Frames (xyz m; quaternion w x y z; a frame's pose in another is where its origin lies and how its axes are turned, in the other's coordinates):
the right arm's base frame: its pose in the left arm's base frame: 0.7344 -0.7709 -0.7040 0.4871 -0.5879 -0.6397 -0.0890
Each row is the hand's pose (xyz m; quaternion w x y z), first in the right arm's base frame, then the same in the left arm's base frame.
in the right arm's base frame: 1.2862 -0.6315 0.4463 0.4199 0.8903 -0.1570 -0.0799
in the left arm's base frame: 0.1864 0.2064 0.2944 0.6204 0.2239 -0.4713 0.5855
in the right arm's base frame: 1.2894 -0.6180 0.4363 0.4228 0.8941 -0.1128 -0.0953
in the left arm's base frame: 0.2035 0.2056 0.2957 0.6509 0.2379 -0.4610 0.5542
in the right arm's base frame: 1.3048 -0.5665 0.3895 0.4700 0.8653 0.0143 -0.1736
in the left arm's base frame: 0.2735 0.1988 0.3071 0.7313 0.2575 -0.4728 0.4187
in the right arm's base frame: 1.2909 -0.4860 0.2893 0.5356 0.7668 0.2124 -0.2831
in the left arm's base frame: 0.3907 0.1444 0.3111 0.8223 0.2586 -0.4738 0.1801
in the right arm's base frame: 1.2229 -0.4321 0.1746 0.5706 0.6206 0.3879 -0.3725
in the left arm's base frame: 0.4841 0.0362 0.2953 0.8578 0.2397 -0.4503 -0.0633
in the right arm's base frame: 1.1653 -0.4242 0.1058 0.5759 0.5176 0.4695 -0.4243
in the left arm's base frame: 0.5169 -0.0471 0.2849 0.8474 0.2268 -0.4352 -0.2028
